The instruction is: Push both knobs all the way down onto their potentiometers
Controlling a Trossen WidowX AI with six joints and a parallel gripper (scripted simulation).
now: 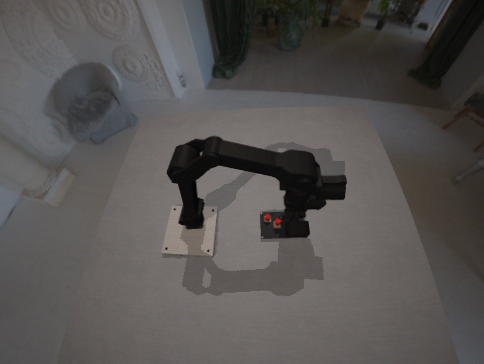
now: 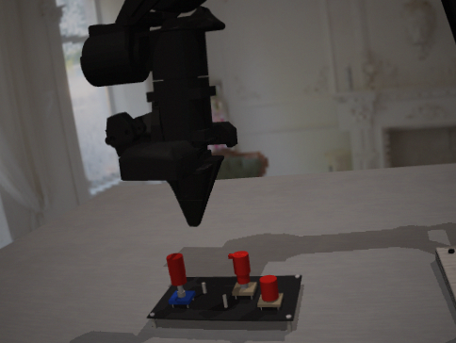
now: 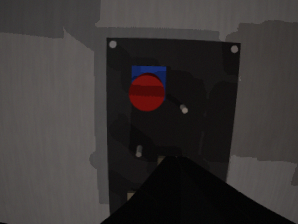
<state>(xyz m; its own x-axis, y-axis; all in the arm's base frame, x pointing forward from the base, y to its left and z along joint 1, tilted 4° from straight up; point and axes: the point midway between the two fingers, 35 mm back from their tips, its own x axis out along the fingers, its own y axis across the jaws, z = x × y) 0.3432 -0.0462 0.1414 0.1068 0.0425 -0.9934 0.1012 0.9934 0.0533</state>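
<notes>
Right now my gripper tip is 6 cm above the blue potentiometer, 3 cm short of it and 1 cm to the right of it. Also, from my gripper tip: tan potentiometer (6 cm below, 4 cm behind, 1 cm to the right).
</notes>
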